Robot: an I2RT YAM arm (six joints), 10 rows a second.
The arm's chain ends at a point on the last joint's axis. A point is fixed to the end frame.
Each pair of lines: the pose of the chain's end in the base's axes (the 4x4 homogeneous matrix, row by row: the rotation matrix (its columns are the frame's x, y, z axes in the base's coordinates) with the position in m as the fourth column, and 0 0 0 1 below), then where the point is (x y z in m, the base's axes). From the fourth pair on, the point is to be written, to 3 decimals.
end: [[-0.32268, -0.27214, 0.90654, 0.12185], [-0.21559, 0.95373, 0.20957, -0.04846], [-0.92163, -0.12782, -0.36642, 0.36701], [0, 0, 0, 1]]
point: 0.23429 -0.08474 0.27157
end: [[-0.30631, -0.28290, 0.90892, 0.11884], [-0.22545, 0.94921, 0.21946, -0.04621], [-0.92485, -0.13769, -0.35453, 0.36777], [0, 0, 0, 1]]
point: 0.23313 -0.08156 0.27420
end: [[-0.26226, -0.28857, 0.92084, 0.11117], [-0.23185, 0.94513, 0.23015, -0.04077], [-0.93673, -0.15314, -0.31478, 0.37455], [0, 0, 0, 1]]
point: 0.22992 -0.07490 0.28623
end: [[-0.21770, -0.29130, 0.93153, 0.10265], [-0.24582, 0.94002, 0.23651, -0.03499], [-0.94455, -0.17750, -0.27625, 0.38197], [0, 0, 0, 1]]
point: 0.226 -0.069 0.299
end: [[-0.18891, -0.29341, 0.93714, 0.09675], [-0.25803, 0.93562, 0.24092, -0.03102], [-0.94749, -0.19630, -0.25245, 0.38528], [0, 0, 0, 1]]
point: 0.222 -0.065 0.307
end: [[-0.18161, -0.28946, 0.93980, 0.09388], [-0.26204, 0.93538, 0.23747, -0.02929], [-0.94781, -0.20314, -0.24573, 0.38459], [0, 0, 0, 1]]
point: 0.220 -0.064 0.307
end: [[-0.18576, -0.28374, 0.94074, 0.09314], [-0.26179, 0.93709, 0.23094, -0.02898], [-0.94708, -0.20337, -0.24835, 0.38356], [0, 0, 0, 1]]
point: 0.219 -0.064 0.306
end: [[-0.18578, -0.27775, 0.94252, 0.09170], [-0.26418, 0.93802, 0.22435, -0.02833], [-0.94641, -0.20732, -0.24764, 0.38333], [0, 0, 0, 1]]
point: 0.217 -0.065 0.306
